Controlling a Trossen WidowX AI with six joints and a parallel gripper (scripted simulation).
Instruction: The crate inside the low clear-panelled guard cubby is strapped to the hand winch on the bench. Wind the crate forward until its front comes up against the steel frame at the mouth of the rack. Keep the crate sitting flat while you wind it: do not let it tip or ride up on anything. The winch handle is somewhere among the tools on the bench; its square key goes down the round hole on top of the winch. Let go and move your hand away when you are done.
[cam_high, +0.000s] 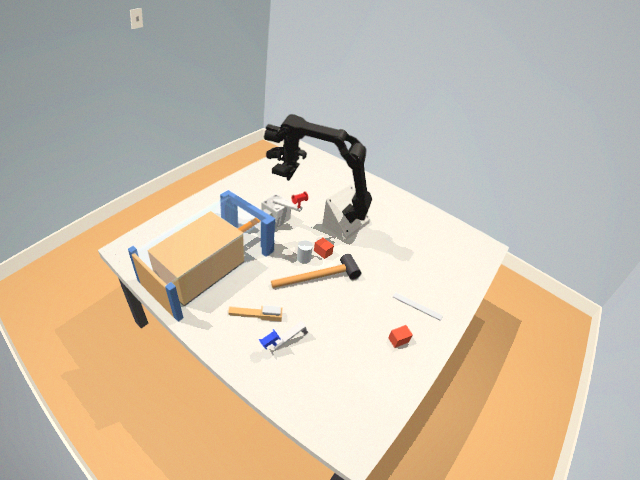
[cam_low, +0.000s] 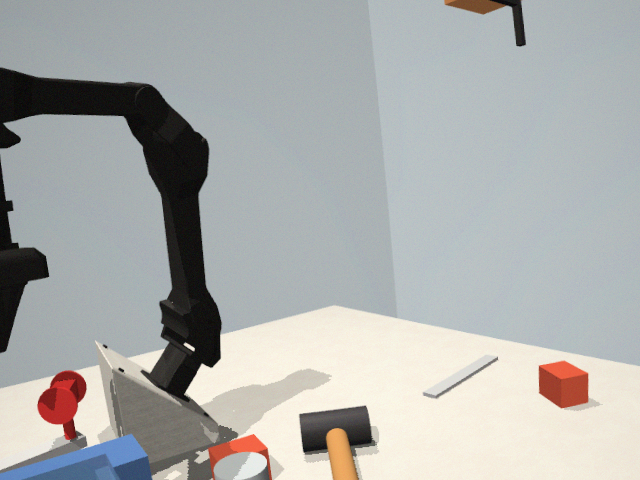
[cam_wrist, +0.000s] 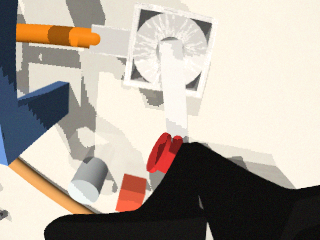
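Now: the red knob 10 mm behind my gripper tip, 50 mm to the left of it and 80 mm below it. The rest, counted from my gripper tip: grey crank bar: 20 mm to the left, 110 mm below; grey winch: 10 mm behind, 50 mm to the right, 180 mm below; blue frame: 170 mm ahead, 60 mm to the right, 110 mm below.
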